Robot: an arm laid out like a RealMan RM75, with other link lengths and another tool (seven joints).
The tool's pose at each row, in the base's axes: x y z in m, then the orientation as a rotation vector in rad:
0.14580, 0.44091, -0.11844, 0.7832, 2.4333, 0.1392
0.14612, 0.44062, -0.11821, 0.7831, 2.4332, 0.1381
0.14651, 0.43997, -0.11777, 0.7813, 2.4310, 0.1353
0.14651, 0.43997, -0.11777, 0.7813, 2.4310, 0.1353
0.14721, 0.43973, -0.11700, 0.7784, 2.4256, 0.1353
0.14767, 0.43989, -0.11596, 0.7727, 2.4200, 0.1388
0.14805, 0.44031, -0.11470, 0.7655, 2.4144, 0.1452
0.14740, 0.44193, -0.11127, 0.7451, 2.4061, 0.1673
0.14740, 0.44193, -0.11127, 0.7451, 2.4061, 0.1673
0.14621, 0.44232, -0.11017, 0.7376, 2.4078, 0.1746
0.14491, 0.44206, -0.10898, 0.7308, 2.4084, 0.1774
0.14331, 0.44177, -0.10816, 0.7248, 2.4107, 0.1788
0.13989, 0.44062, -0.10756, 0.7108, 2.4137, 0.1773
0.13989, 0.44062, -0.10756, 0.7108, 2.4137, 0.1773
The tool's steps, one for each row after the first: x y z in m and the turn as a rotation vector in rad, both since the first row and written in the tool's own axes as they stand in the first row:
-0.00049, -0.00002, 0.00001, 0.0007, -0.0004, -0.0003
-0.00133, -0.00024, -0.00010, 0.0014, -0.0035, -0.0018
-0.00133, -0.00024, -0.00010, 0.0014, -0.0035, -0.0018
-0.00231, 0.00012, -0.00033, -0.0008, -0.0090, -0.0028
-0.00304, 0.00076, -0.00095, -0.0063, -0.0144, -0.0050
-0.00367, 0.00162, -0.00182, -0.0142, -0.0192, -0.0076
-0.00401, 0.00353, -0.00514, -0.0372, -0.0247, -0.0156
-0.00401, 0.00353, -0.00514, -0.0372, -0.0247, -0.0156
-0.00354, 0.00354, -0.00674, -0.0438, -0.0225, -0.0196
-0.00341, 0.00299, -0.00843, -0.0475, -0.0224, -0.0238
-0.00292, 0.00216, -0.00997, -0.0495, -0.0209, -0.0281
-0.00159, -0.00036, -0.01228, -0.0517, -0.0210, -0.0388
-0.00159, -0.00036, -0.01228, -0.0517, -0.0210, -0.0388

